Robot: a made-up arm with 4 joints. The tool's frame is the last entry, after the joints.
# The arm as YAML. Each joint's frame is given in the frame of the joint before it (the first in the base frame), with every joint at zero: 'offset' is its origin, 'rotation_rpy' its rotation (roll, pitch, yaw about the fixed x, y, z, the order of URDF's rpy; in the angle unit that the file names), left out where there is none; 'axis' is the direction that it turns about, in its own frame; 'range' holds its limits. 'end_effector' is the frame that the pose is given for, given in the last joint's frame.
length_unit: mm
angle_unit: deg
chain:
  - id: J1
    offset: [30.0, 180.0, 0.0]
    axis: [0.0, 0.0, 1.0]
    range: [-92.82, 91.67]
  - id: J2
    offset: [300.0, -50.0, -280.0]
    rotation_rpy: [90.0, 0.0, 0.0]
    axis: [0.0, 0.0, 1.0]
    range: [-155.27, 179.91]
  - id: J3
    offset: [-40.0, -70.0, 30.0]
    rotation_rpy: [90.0, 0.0, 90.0]
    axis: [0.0, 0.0, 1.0]
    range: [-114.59, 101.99]
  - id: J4
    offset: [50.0, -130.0, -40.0]
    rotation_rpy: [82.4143, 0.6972, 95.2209]
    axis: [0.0, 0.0, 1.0]
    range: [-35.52, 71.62]
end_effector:
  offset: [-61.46, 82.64, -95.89]
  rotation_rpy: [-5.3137, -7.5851, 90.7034]
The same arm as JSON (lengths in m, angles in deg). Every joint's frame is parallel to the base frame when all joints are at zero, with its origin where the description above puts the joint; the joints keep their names.
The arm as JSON. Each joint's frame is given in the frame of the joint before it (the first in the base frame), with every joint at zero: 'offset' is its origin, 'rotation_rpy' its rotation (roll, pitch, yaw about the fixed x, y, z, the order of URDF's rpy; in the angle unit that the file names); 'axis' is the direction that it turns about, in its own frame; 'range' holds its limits. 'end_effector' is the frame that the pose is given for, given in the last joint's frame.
{"length_unit": "m", "angle_unit": "deg", "chain": [
  {"id": "J1", "offset": [0.03, 0.18, 0.0], "rotation_rpy": [0.0, 0.0, 0.0], "axis": "+z", "range": [-92.82, 91.67]},
  {"id": "J2", "offset": [0.3, -0.05, -0.28], "rotation_rpy": [0.0, 0.0, 0.0], "axis": "-y", "range": [-155.27, 179.91]},
  {"id": "J3", "offset": [-0.04, -0.03, -0.07], "rotation_rpy": [0.0, 0.0, 0.0], "axis": "+x", "range": [-114.59, 101.99]},
  {"id": "J4", "offset": [-0.04, 0.13, 0.05], "rotation_rpy": [0.0, 0.0, 0.0], "axis": [0.131999, -0.091799, 0.98699], "range": [-35.52, 71.62]}
], "end_effector": {"offset": [0.07, 0.07, -0.1], "rotation_rpy": [0.0, 0.0, 0.0]}}

